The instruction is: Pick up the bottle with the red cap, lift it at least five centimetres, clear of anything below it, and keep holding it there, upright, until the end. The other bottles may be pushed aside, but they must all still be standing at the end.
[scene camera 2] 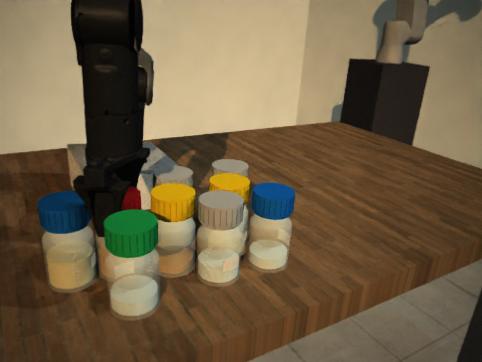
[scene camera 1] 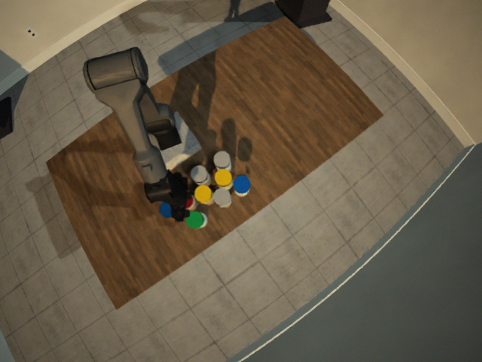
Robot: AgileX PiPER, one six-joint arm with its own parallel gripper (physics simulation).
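Note:
The bottle with the red cap (scene camera 1: 190, 203) (scene camera 2: 132, 199) stands upright on the table, mostly hidden by the gripper and by the green-capped bottle (scene camera 1: 195, 220) (scene camera 2: 131, 233) in front. My gripper (scene camera 1: 183, 201) (scene camera 2: 111, 204) points down at the red-capped bottle and looks open. One finger is on the near side of the cap and covers its left part in the scene camera 2 view. The other finger is hidden behind, and contact with the bottle cannot be seen. A blue-capped bottle (scene camera 1: 165, 210) (scene camera 2: 64, 212) stands just left of the gripper.
Yellow-capped bottles (scene camera 1: 203, 194) (scene camera 2: 173, 202), grey-capped bottles (scene camera 1: 222, 197) (scene camera 2: 221, 210) and another blue-capped bottle (scene camera 1: 242, 185) (scene camera 2: 273, 201) stand upright to the right. A light grey block (scene camera 1: 186, 142) (scene camera 2: 76, 162) is behind. The wooden table (scene camera 1: 300, 100) (scene camera 2: 350, 200) has its edge in front.

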